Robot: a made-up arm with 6 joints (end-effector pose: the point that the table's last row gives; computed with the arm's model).
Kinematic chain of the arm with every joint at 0, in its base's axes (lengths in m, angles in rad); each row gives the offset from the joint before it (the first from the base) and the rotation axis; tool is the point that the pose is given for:
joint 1: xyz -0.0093 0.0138 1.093 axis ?
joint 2: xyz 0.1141 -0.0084 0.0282 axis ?
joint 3: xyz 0 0.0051 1.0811 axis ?
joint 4: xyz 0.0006 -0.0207 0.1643 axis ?
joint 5: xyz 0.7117 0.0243 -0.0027 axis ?
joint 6: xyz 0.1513 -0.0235 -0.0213 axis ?
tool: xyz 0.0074 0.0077 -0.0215
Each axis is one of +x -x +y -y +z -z.
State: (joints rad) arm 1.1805 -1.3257 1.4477 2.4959 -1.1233 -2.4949
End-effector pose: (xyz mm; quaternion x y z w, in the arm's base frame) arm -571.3 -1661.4 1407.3 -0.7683 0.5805 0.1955 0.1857
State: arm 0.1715 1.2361 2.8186 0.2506 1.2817 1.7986
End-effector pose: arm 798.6 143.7 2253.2 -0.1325 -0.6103 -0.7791 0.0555
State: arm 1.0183 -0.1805 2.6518 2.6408 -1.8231 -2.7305
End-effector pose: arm -350.1 -731.9 2103.5 -0.6520 0.4537 0.3190 0.5171
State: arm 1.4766 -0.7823 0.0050 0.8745 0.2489 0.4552
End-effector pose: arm 7.0 -131.9 2623.4 -0.1484 -0.6916 0.2980 0.6409
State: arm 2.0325 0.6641 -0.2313 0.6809 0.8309 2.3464
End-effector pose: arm -702.6 1345.1 1488.7 0.3128 0.9269 -0.2065 0.0206
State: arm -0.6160 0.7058 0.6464 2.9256 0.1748 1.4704
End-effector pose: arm 1373.3 -972.1 2066.0 0.7917 -0.1653 -0.2547 0.5302
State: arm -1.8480 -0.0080 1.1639 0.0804 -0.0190 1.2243
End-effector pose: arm -141.7 -290.6 3052.5 -0.6519 0.1451 -0.7316 0.1372
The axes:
joint 1: +z
joint 2: +y
joint 3: -y
joint 4: -x
joint 5: -y
joint 6: -x

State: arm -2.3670 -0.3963 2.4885 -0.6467 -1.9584 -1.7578
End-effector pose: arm 719.2 614.4 2223.7 0.0883 -0.5048 -0.4977 0.6997
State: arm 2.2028 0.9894 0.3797 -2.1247 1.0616 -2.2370
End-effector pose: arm -911.6 1492.5 1347.3 0.8711 0.3238 -0.3687 0.0205
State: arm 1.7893 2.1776 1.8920 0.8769 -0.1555 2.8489
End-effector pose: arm -362.6 1860.4 408.5 0.5869 0.7289 0.1013 0.3376
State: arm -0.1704 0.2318 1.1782 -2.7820 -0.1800 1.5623
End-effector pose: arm 677.7 -87.8 2998.3 0.4367 -0.4562 0.2649 0.7287
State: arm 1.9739 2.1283 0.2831 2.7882 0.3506 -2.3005
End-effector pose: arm -348.9 854.5 -310.8 -0.7442 0.4134 0.5225 0.0471
